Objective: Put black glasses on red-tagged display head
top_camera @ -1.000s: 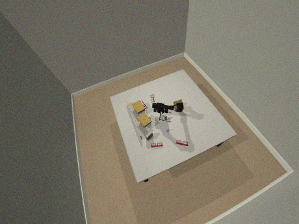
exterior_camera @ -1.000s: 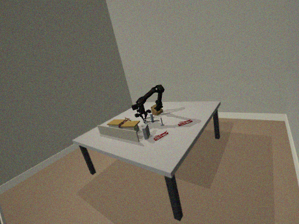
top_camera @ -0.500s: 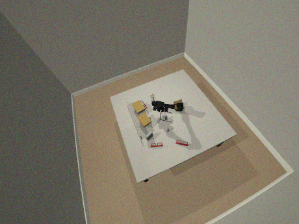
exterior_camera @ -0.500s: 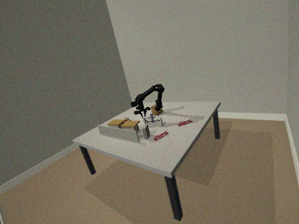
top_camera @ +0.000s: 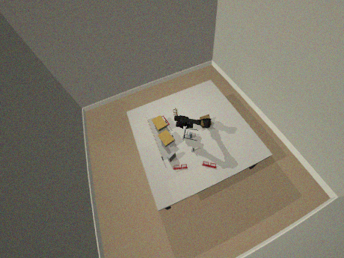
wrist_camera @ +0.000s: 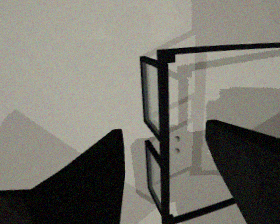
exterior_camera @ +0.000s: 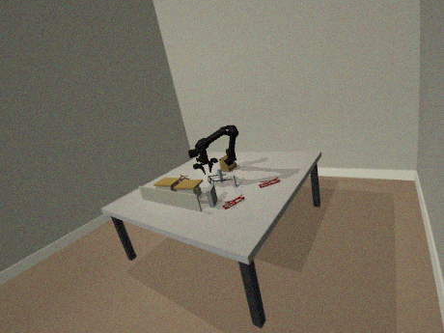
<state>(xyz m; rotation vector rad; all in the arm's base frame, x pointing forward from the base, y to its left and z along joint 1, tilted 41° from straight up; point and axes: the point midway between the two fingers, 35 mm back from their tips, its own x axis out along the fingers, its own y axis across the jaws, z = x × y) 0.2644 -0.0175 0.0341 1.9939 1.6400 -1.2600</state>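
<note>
My gripper tip is now 90 mm to the right of the pale blue piece, 30 mm past it and 20 mm above it. From my gripper tip the other things lie so: grey block (270 mm to the left, 240 mm ahead, 20 mm below); then upright post (260 mm to the left, 50 mm below); then long base (370 mm ahead, 40 mm to the right, 20 mm below).
</note>
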